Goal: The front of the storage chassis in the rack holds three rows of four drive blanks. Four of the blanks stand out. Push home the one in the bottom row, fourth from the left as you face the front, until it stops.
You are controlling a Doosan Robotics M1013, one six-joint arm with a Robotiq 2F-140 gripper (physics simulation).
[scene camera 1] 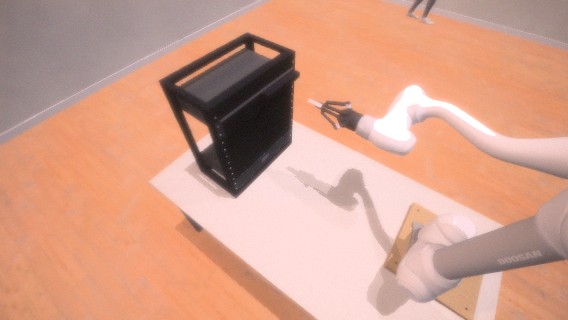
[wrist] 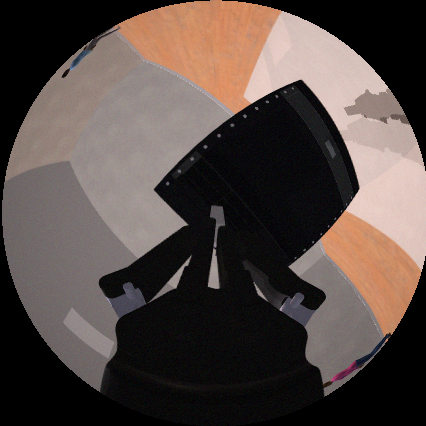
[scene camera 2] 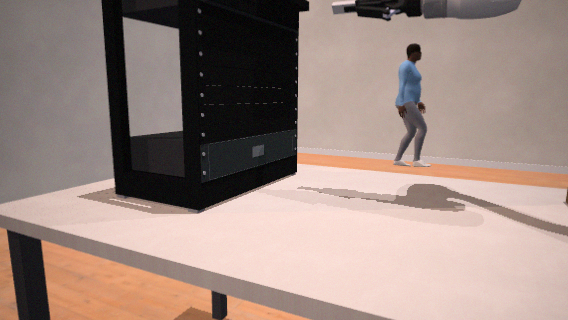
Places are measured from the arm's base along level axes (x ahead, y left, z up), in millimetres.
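Pixels of known places: gripper, fingertip midpoint: [scene camera 1: 309, 100] [wrist: 215, 214] [scene camera 2: 333, 8].
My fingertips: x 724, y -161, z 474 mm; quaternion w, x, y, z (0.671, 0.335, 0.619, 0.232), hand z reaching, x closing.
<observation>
Behind a point stands the place of what it marks.
The black rack [scene camera 1: 223, 155] @[z 344, x 961, y 176 mm] [scene camera 2: 190, 100] @[z 225, x 976, y 178 mm] [wrist: 245, 120] @[z 289, x 867, y -282 mm] stands upright on the table. The storage chassis [wrist: 200, 177] @[z 474, x 860, y -241 mm] is a dark band across the upper front in the wrist view; faint lines cross it. Single drive blanks, and how far each stands out, are too dark to tell. My gripper [scene camera 1: 314, 103] @[z 475, x 724, y -161 mm] [scene camera 2: 344, 7] @[z 475, x 724, y -161 mm] [wrist: 215, 214] @[z 475, x 724, y -161 mm] is shut and holds nothing. In both scene views its pale tips are apart from the rack, off the right side of its front, at upper height. In the wrist view the fingers overlap the chassis and hide part of it.
The white table [scene camera 1: 280, 240] @[z -33, x 645, y 276 mm] [scene camera 2: 300, 240] @[z -34, x 699, y 264 mm] carries the rack. A grey panel [scene camera 2: 230, 155] @[z 86, x 937, y 63 mm] [wrist: 312, 117] @[z 78, x 888, y -181 mm] with a light label is low in its front. The arm's base stands on a wooden board [scene camera 1: 407, 230] @[z 5, x 105, y -30 mm]. A person [scene camera 2: 411, 100] stands beyond the table.
</observation>
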